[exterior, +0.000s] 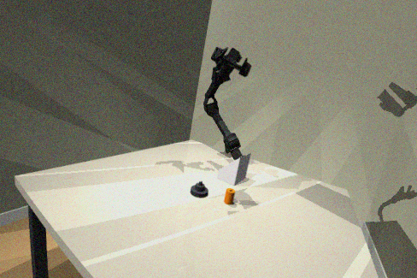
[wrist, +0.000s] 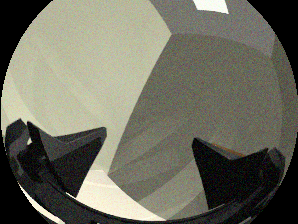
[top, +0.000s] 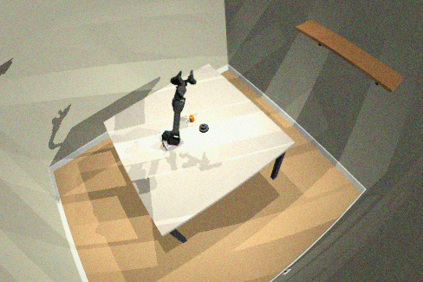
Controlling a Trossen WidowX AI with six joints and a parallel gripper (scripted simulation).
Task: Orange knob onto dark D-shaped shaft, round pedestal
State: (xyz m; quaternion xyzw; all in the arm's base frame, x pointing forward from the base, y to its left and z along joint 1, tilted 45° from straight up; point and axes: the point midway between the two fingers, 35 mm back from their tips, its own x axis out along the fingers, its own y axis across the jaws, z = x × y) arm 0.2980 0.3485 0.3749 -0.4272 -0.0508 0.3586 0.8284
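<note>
Right now the orange knob is 10 mm behind my gripper tip, 90 mm to the left of it and 620 mm below it. The rest, counted from my gripper tip: dark round pedestal (20 mm ahead, 50 mm to the right, 620 mm below).
</note>
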